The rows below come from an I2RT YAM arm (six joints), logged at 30 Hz.
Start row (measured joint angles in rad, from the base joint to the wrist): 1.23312 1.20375 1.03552 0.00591 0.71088 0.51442
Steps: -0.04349 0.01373 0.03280 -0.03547 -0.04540 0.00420; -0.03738 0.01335 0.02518 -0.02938 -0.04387 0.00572; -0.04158 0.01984 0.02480 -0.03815 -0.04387 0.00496; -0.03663 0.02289 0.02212 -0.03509 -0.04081 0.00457; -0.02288 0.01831 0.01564 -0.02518 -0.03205 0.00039; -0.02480 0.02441 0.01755 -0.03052 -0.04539 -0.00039; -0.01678 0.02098 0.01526 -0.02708 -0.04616 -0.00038; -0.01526 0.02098 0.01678 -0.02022 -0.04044 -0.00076; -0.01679 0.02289 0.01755 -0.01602 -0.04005 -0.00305; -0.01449 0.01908 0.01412 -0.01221 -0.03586 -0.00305; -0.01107 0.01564 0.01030 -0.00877 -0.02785 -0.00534; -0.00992 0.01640 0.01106 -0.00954 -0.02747 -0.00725
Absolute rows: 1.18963 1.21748 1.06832 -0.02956 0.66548 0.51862; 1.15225 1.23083 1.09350 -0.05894 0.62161 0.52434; 1.11067 1.25067 1.11830 -0.09709 0.57774 0.52930; 1.07404 1.27356 1.14042 -0.13218 0.53693 0.53387; 1.05116 1.29187 1.15606 -0.15736 0.50488 0.53426; 1.02636 1.31628 1.17361 -0.18788 0.45949 0.53387; 1.00958 1.33726 1.18887 -0.21496 0.41333 0.53349; 0.99432 1.35824 1.20565 -0.23518 0.37289 0.53273; 0.97753 1.38113 1.22320 -0.25120 0.33284 0.52968; 0.96304 1.40021 1.23732 -0.26341 0.29698 0.52663; 0.95197 1.41585 1.24762 -0.27218 0.26913 0.52129; 0.94205 1.43225 1.25868 -0.28172 0.24166 0.51404
